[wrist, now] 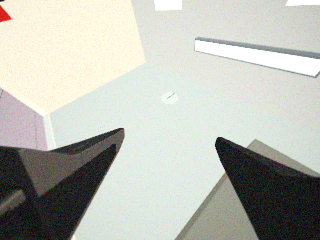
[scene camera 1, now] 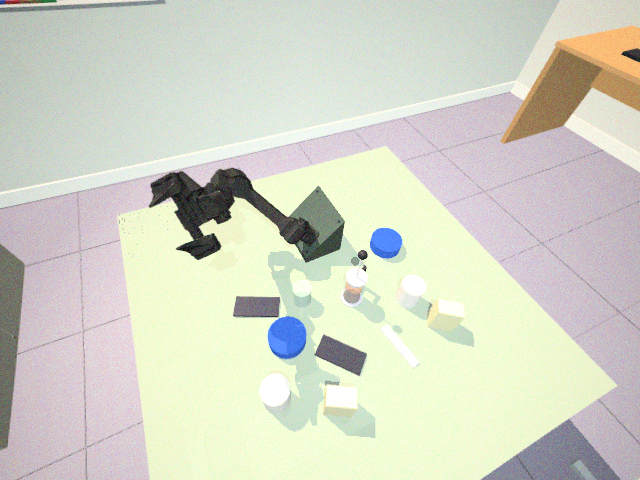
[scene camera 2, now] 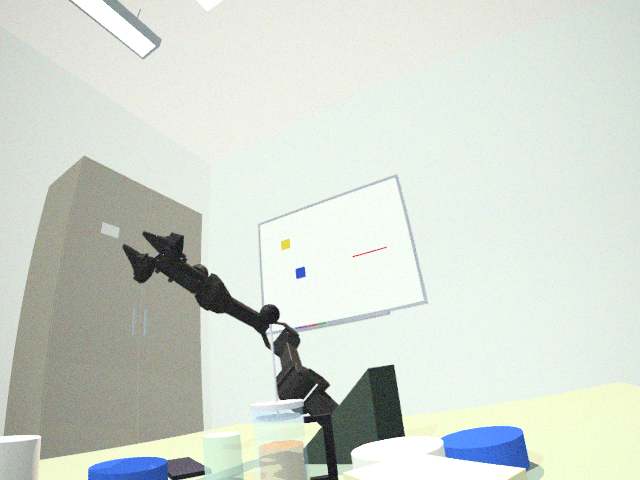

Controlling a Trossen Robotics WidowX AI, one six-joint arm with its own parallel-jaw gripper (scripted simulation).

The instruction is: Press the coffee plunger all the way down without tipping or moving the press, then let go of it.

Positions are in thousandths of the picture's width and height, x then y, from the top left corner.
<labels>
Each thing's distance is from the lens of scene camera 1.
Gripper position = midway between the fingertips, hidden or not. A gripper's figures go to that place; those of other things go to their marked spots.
gripper (scene camera 1: 257,474): 0.68 m
coffee press (scene camera 1: 557,580): 1.05 m
white cylinder (scene camera 1: 645,599): 1.12 m
white cylinder (scene camera 1: 430,818): 0.95 m
cream block (scene camera 1: 529,834): 0.93 m
The marked spots on the coffee press and the cream block are 0.36 m apart.
</labels>
